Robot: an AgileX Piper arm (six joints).
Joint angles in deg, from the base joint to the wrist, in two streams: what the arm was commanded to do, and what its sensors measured. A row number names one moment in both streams.
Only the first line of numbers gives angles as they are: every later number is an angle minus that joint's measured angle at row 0.
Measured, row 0:
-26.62 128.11 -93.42 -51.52 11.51 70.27
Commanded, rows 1 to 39:
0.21 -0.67 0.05 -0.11 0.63 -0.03
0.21 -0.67 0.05 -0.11 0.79 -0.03
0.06 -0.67 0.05 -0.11 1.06 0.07
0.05 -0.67 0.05 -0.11 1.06 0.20
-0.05 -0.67 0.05 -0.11 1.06 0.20
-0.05 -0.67 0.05 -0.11 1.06 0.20
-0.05 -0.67 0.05 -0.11 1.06 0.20
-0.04 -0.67 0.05 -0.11 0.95 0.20
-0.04 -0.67 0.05 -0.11 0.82 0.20
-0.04 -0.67 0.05 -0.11 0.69 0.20
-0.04 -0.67 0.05 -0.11 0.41 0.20
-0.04 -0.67 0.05 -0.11 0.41 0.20
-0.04 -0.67 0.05 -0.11 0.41 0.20
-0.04 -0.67 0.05 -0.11 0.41 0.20
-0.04 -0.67 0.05 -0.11 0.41 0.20
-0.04 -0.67 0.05 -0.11 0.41 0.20
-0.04 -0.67 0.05 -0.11 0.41 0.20
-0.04 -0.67 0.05 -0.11 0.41 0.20
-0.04 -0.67 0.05 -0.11 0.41 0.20
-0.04 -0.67 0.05 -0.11 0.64 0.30
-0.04 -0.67 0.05 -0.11 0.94 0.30
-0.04 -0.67 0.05 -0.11 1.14 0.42
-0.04 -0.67 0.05 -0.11 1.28 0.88
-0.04 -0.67 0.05 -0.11 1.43 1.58
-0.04 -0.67 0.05 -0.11 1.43 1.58
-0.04 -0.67 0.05 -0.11 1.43 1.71
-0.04 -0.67 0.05 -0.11 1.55 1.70
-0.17 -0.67 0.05 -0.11 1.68 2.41
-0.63 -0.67 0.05 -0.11 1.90 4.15
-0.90 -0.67 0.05 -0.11 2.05 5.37
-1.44 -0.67 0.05 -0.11 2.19 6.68
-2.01 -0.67 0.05 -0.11 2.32 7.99
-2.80 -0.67 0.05 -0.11 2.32 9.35
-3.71 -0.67 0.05 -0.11 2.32 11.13
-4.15 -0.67 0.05 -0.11 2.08 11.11
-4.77 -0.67 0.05 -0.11 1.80 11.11
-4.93 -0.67 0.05 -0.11 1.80 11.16
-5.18 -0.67 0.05 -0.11 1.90 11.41
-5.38 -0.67 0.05 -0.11 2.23 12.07
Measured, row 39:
-4.74 0.00 0.00 0.00 2.15 10.77
